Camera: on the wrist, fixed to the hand. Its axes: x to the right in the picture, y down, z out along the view.
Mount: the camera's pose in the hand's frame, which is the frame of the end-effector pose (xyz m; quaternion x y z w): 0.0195 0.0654 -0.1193 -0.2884 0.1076 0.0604 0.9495
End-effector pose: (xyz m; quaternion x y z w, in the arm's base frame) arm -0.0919 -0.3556 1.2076 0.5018 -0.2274 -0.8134 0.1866
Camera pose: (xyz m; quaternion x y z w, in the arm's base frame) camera 0.0122 -0.4418 1.1829 0.4965 0.0084 -0.7727 0.3955
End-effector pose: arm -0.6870 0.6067 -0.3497 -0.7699 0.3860 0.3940 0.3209
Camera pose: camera -0.6920 0.4724 -0.3211 -0.8427 0.3339 0.4220 0.0173
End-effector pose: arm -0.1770 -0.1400 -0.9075 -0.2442 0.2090 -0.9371 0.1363
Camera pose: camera -0.2448 -0.1654 -1.0243 -0.1577 0.4981 -0.8475 0.0931
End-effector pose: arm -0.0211 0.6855 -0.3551 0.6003 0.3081 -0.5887 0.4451
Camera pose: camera 0.0913 0.7625 -0.3737 0.5236 0.4740 -0.3787 0.5982
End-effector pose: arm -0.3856 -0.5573 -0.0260 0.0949 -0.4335 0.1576 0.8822
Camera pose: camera -0.3103 -0.4562 -0.0808 -0.2075 -0.3679 0.0881 0.9021
